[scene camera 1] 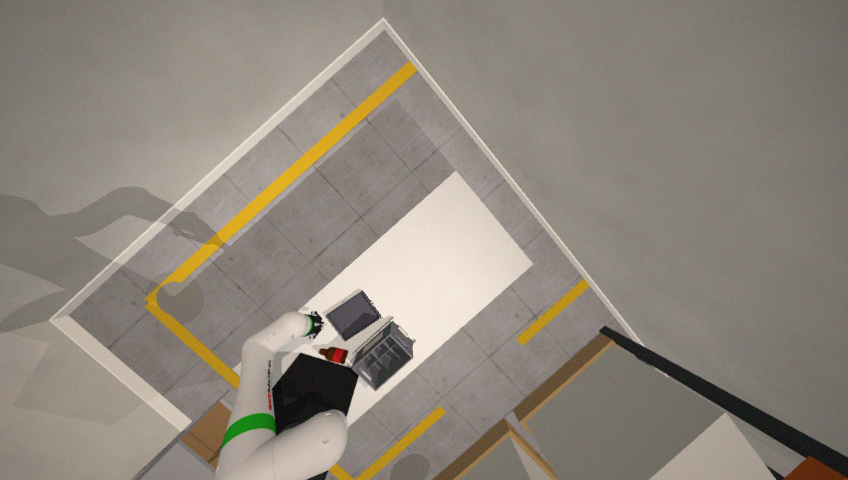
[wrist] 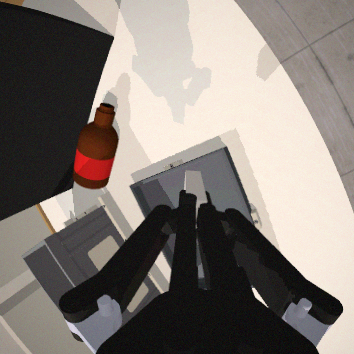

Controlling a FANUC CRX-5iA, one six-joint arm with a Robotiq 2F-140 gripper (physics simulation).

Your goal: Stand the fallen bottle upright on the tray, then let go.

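Frame: origin at the arm's base, x back, y left, z down, level; metres.
Seen in the pictures: gripper, between the fingertips: [scene camera 1: 324, 324] [wrist: 191, 182].
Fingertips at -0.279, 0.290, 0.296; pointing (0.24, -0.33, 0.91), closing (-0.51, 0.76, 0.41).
Offsets run from my fingertips to a thing's top centre, as dx, dy, dz. Level surfaces: height alone.
The brown bottle with a red label @[+0.119, -0.184, +0.044] [scene camera 1: 335, 355] [wrist: 96, 150] lies on its side on the white table @[dz +0.118] [scene camera 1: 452, 249] [wrist: 225, 105], between the black robot base block and the grey crate. The shallow dark grey tray [scene camera 1: 351, 318] [wrist: 220, 172] sits on the table near the bottle, and no bottle shows in it. My gripper [scene camera 1: 318, 325] [wrist: 191, 182] is shut and empty. It is apart from the bottle, at the tray's left side in the scene view. In the wrist view its fingers cover part of the tray.
A grey crate with compartments @[-0.134, -0.346, -0.057] [scene camera 1: 395, 369] [wrist: 75, 250] stands close to the tray and the bottle's base end. The black block [scene camera 1: 315, 386] [wrist: 45, 100] under the arm lies near the bottle. Yellow lines [scene camera 1: 321, 148] mark the floor, and a low wall [scene camera 1: 220, 172] runs around it.
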